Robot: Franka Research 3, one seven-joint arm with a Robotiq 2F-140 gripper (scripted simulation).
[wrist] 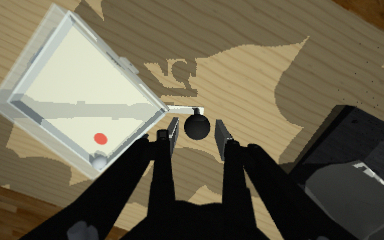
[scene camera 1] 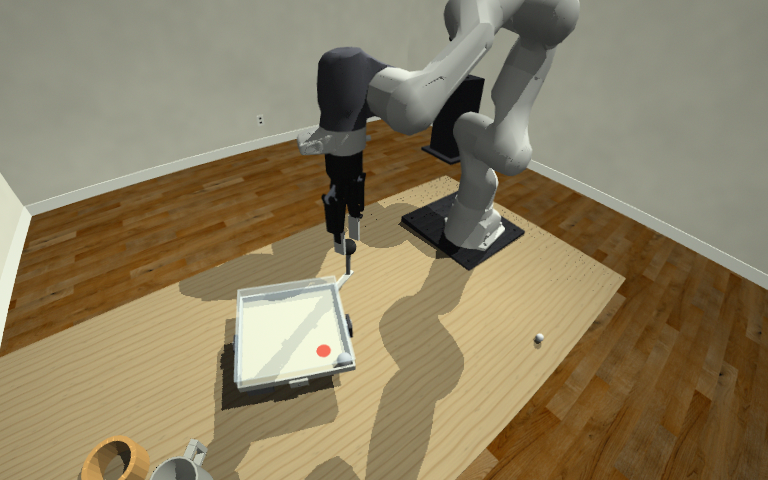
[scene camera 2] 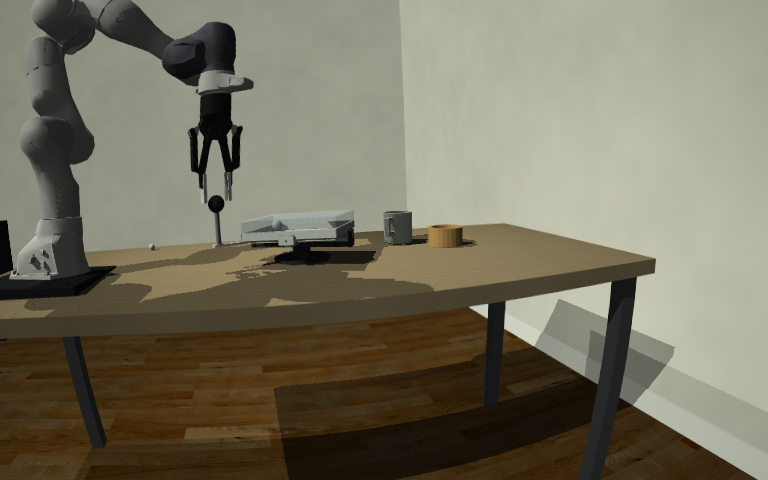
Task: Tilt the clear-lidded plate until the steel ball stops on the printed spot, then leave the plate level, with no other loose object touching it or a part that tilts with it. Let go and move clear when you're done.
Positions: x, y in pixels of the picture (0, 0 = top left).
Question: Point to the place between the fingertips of my gripper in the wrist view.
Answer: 196, 127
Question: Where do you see a clear-lidded plate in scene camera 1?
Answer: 287, 333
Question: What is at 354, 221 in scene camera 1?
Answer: My gripper.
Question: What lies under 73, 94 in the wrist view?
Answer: A clear-lidded plate.
